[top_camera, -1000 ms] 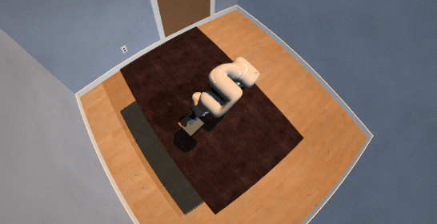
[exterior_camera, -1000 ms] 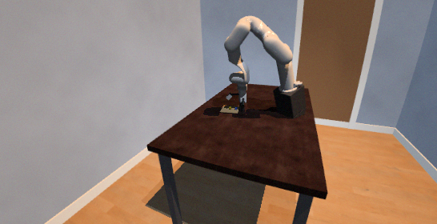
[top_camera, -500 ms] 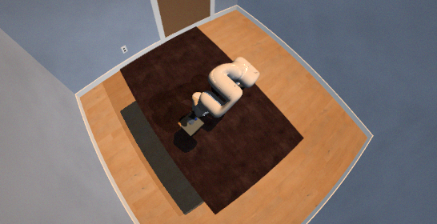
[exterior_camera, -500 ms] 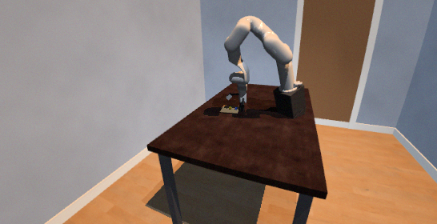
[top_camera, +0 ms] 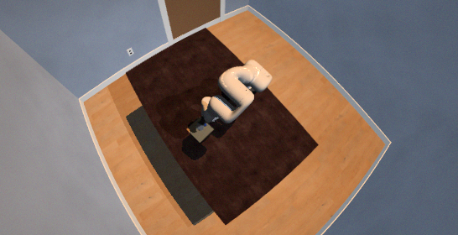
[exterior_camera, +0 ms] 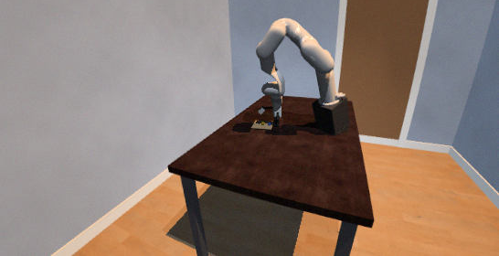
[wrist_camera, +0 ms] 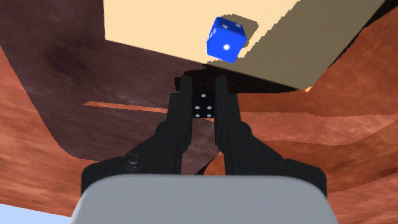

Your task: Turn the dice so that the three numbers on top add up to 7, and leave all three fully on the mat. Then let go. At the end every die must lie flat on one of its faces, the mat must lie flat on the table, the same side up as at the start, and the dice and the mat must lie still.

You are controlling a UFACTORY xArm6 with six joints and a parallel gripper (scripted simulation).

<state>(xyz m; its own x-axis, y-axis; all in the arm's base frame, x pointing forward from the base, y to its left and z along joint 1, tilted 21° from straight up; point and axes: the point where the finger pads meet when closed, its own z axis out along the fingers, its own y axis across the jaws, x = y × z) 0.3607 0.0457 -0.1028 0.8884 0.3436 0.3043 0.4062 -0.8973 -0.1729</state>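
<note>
The blue die is 50 mm ahead of my hand, 10 mm to the left of it and 10 mm below it. The rest, counted from my hand: mat 90 mm ahead, 20 mm below, 10 mm to the left; then yellow die 90 mm ahead, 10 mm to the left, 10 mm below; then black die 10 mm below, 10 mm behind.
</note>
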